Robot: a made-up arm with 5 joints. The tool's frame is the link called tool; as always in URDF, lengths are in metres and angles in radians. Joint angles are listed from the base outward.
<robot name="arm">
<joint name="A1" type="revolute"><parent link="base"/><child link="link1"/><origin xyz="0.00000 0.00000 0.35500"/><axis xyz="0 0 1"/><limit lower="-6.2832" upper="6.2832"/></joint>
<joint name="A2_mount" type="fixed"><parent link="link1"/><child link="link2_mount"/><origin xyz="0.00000 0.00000 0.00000"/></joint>
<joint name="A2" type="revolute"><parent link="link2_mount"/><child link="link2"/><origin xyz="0.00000 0.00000 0.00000" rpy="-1.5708 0.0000 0.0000"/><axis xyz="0 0 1"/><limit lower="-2.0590" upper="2.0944"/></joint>
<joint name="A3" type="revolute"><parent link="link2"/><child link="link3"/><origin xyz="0.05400 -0.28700 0.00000"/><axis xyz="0 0 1"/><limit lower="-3.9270" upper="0.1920"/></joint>
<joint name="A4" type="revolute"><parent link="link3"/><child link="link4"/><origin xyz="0.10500 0.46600 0.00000"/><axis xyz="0 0 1"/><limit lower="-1.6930" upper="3.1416"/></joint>
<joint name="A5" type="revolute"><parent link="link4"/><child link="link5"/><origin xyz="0.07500 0.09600 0.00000" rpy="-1.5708 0.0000 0.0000"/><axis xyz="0 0 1"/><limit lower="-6.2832" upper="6.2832"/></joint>
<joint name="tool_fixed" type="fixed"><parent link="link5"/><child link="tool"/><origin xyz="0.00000 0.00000 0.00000"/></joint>
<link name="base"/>
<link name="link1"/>
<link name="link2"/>
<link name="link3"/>
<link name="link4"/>
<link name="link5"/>
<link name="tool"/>
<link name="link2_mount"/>
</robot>
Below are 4 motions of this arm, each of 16 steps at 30 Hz.
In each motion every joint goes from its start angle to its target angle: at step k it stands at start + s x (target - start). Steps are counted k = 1, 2, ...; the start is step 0. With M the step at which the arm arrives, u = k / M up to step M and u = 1 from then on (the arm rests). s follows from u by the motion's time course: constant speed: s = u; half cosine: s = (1 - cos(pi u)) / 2; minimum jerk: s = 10 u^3 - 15 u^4 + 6 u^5.
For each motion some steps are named. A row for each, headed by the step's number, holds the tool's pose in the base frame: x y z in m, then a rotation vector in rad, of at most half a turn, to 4 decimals.
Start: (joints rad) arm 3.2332 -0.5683 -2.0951 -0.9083 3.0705
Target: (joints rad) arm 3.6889 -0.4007 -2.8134 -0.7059 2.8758
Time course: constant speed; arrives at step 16
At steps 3, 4, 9, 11, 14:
3: 0.1369 0.0245 1.1501 -0.7466 -0.1070 -2.9803
4: 0.1503 0.0313 1.1510 -0.7725 -0.1268 -2.9568
9: 0.2119 0.0768 1.1459 -0.8893 -0.2406 -2.8366
11: 0.2331 0.0999 1.1395 -0.9296 -0.2926 -2.7873
14: 0.2602 0.1389 1.1255 -0.9825 -0.3765 -2.7125

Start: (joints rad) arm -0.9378 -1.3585 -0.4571 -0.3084 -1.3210
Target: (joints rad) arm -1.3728 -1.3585 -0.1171 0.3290 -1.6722
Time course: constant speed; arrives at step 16
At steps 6, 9, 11, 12, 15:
6: 0.1185 -0.2334 0.7186 1.3798 0.2452 0.4900
9: 0.1084 -0.2650 0.6734 1.5556 0.2639 0.3459
11: 0.0983 -0.2833 0.6415 1.6736 0.2749 0.2564
12: 0.0923 -0.2915 0.6251 1.7330 0.2800 0.2140
15: 0.0714 -0.3116 0.5746 1.9127 0.2936 0.0972

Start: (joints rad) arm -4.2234 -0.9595 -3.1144 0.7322 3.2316
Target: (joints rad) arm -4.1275 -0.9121 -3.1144 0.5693 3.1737
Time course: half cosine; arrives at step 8
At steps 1, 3, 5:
1: 0.3467 -0.6459 0.8373 0.2086 -0.1375 2.1424
3: 0.3619 -0.6342 0.8425 0.2441 -0.1538 2.1496
5: 0.3827 -0.6168 0.8497 0.2959 -0.1745 2.1592

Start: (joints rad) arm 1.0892 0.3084 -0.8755 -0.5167 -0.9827
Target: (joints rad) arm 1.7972 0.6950 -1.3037 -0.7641 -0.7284
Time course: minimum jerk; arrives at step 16
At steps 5, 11, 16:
5: 0.2137 0.5779 0.2953 -1.1992 -2.2267 -1.5978
11: -0.0665 0.6703 0.2801 -0.7291 -2.0046 -1.4935
16: -0.1542 0.6692 0.2732 -0.6155 -1.9348 -1.4315

